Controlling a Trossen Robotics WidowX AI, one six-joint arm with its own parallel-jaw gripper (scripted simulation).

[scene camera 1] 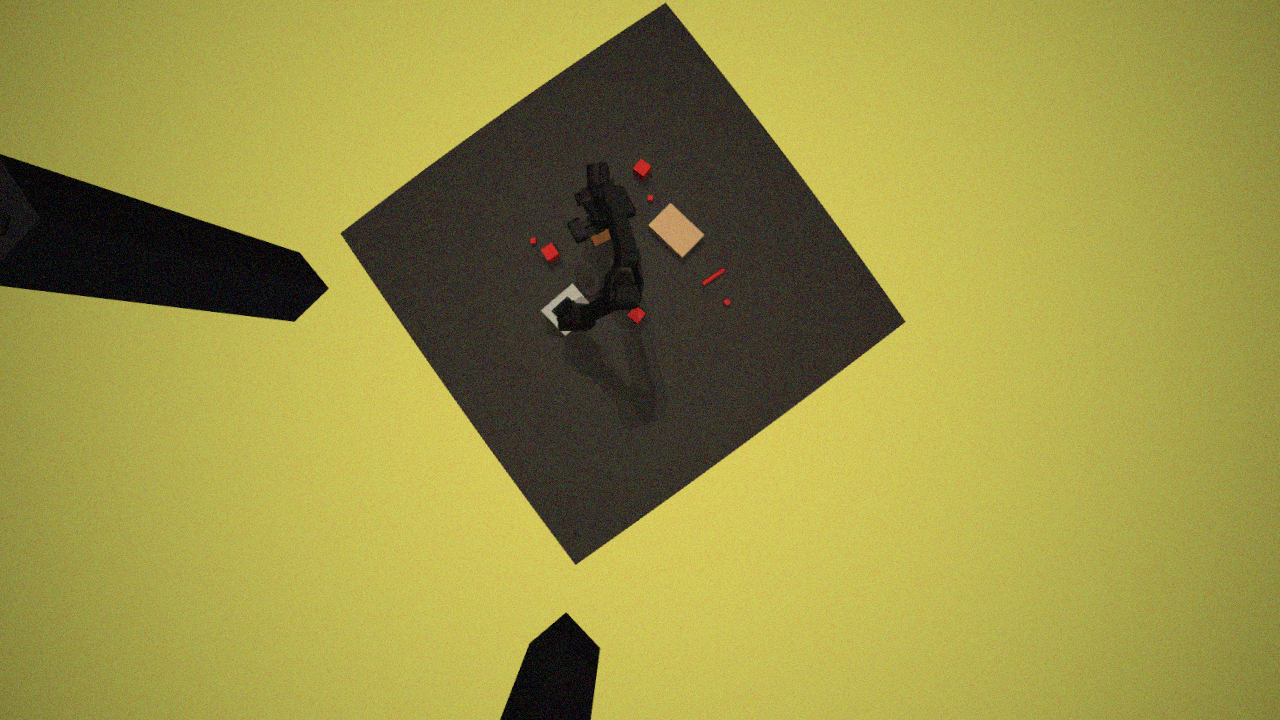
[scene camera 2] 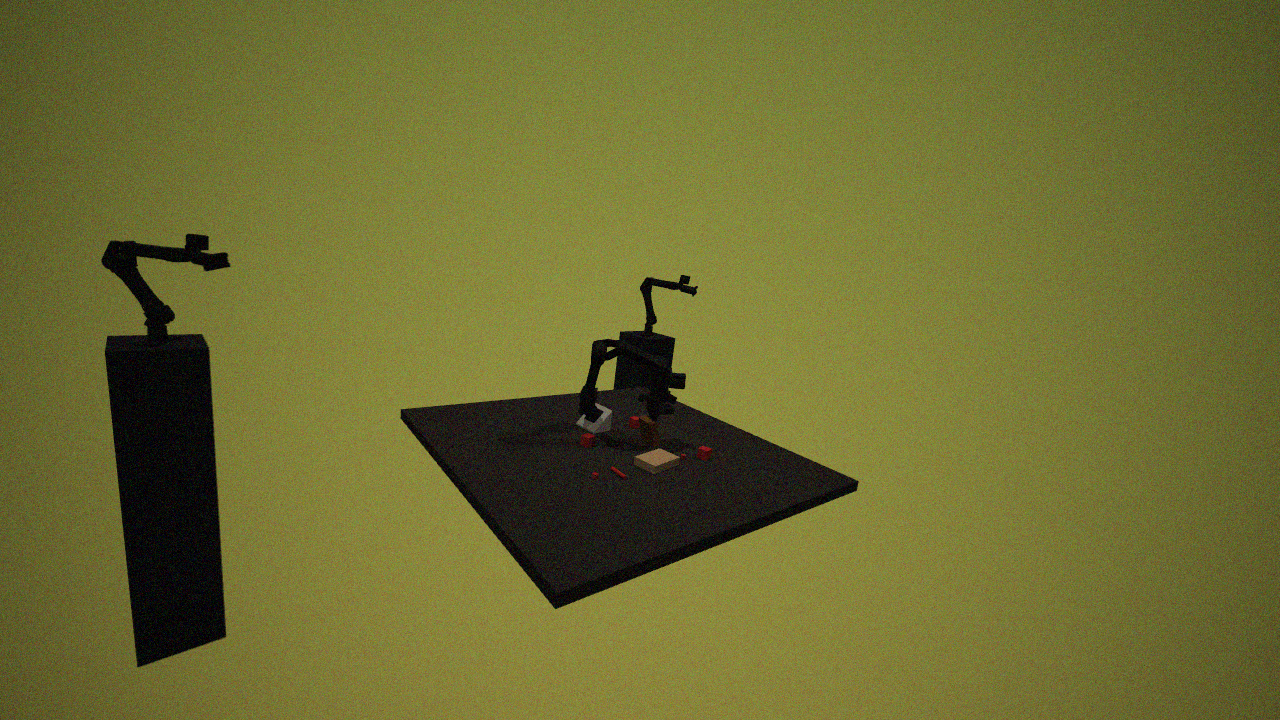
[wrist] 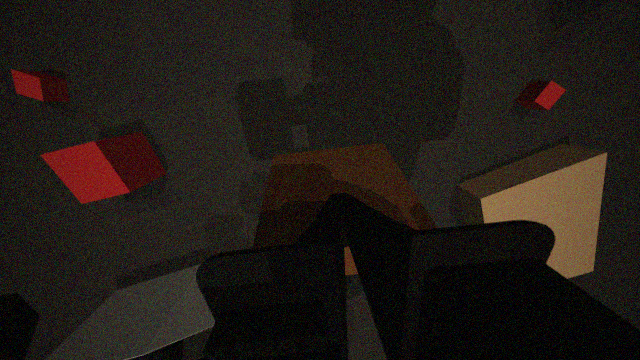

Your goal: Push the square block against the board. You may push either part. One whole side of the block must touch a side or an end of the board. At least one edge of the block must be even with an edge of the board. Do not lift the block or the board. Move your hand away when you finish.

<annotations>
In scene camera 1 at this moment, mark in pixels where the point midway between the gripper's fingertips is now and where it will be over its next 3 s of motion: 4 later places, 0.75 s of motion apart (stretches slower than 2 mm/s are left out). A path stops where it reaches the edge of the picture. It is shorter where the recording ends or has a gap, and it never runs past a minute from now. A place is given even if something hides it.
My gripper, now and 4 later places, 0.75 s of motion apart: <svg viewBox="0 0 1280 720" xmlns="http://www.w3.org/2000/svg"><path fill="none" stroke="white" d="M603 227L605 229L600 219L598 212L593 232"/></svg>
</annotations>
